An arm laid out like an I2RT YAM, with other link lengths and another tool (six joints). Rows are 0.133 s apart.
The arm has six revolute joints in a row. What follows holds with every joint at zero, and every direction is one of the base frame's.
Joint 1 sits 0.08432 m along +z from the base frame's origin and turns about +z.
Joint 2 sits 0.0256 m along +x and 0.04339 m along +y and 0.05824 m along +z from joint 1 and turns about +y.
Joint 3 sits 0.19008 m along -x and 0.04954 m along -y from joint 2 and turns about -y.
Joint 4 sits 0.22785 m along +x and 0.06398 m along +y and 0.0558 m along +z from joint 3 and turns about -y.
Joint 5 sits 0.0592 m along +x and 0.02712 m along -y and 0.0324 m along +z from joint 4 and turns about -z.
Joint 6 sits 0.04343 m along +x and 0.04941 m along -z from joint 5 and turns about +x.
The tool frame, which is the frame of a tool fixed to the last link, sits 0.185 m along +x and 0.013 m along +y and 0.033 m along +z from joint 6; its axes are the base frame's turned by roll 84.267, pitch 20.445 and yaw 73.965 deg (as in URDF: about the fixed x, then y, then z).
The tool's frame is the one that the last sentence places.
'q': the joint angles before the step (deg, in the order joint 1, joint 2, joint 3, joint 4, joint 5, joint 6). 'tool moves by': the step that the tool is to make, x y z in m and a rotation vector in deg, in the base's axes. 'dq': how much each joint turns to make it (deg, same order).
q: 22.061 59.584 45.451 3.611 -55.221 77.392
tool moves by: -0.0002 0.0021 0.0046 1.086 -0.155 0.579
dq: 0.091 0.529 -0.046 2.370 -0.640 1.507
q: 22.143 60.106 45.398 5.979 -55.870 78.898
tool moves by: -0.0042 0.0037 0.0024 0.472 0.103 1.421
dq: 0.312 0.611 0.415 0.744 -1.167 0.556
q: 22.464 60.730 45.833 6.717 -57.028 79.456
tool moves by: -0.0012 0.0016 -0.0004 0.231 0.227 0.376
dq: 0.240 0.240 -0.174 0.724 -0.176 0.513
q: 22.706 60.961 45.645 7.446 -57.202 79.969
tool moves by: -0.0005 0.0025 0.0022 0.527 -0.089 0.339
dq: 0.407 0.479 0.068 1.405 0.010 0.841
